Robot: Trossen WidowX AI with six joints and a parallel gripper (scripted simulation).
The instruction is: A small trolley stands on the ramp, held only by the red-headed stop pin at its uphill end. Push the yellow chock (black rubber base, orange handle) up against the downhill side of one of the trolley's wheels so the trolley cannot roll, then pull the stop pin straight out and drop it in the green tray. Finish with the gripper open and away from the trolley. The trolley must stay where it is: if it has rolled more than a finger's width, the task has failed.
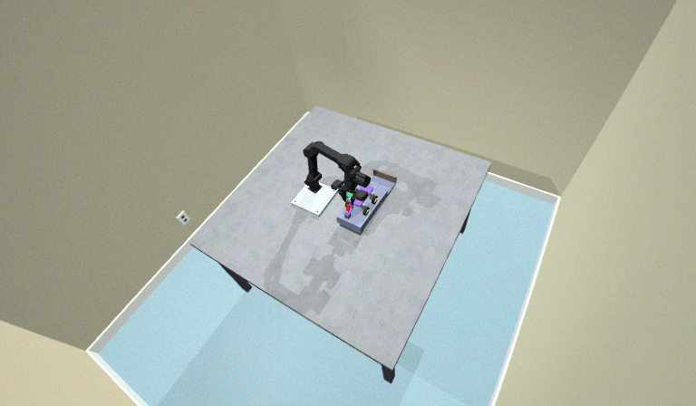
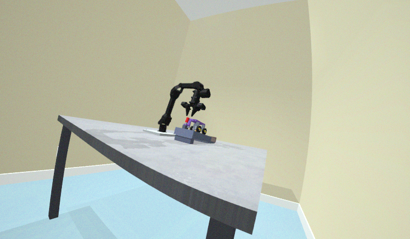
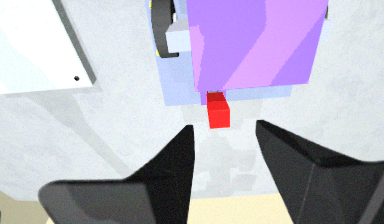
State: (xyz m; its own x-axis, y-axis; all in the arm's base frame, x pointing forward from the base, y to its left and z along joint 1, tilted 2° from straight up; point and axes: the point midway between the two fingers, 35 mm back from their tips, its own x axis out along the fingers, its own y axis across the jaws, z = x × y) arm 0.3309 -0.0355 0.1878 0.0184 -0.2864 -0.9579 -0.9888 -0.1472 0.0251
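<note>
Now: the stop pin 5 cm below my gripper tip and 2 cm to the right of it. Also, from my gripper tip: purple trolley: 9 cm to the left, 7 cm below, 1 cm ahead; then yellow chock: 18 cm to the left, 10 cm below, 6 cm behind; then pale blue ramp: 13 cm below, 9 cm to the left.
</note>
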